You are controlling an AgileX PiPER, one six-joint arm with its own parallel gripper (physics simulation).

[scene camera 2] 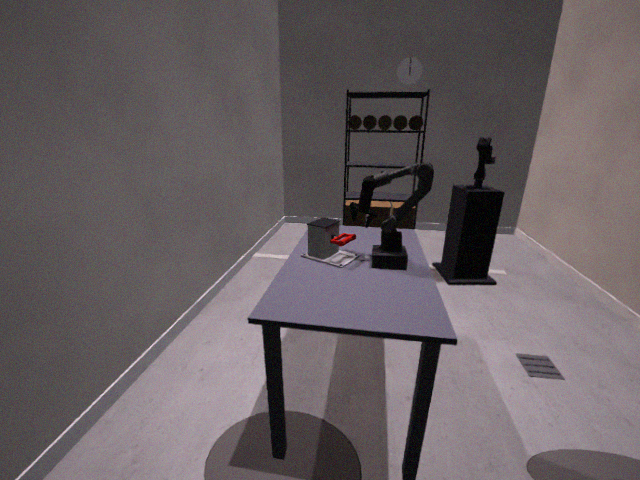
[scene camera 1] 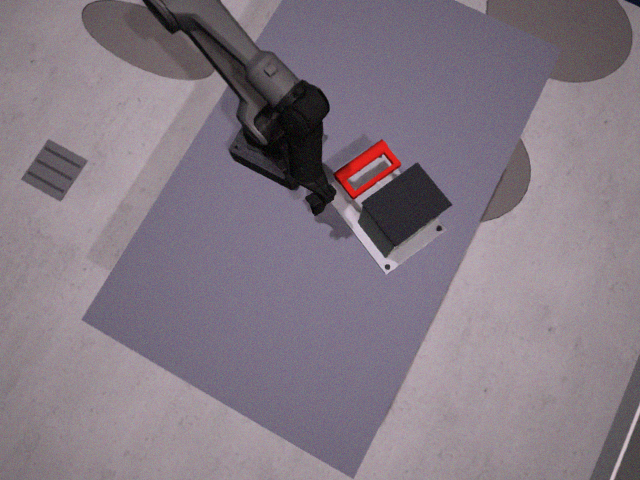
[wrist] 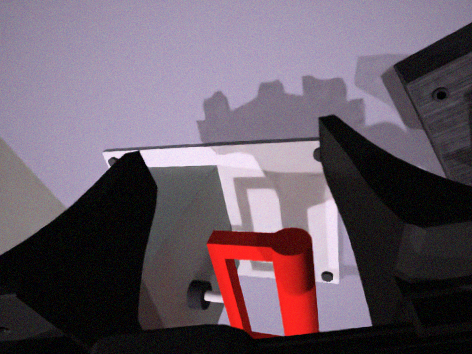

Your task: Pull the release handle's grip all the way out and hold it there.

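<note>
The red release handle is a rectangular loop whose outer bar is a thick round grip. It stands out from the side of a box with a dark top. In the wrist view a short pale rod runs from a dark collar on the box to the loop. My gripper is open, above and beside the handle. In the wrist view the handle shows between the two fingers, touching neither; its near end is hidden by the gripper body.
The box stands on a white base plate with dark screws at its corners, on a blue-grey table. The arm's dark base stands beside the plate. A second arm on a black pedestal stands off the table.
</note>
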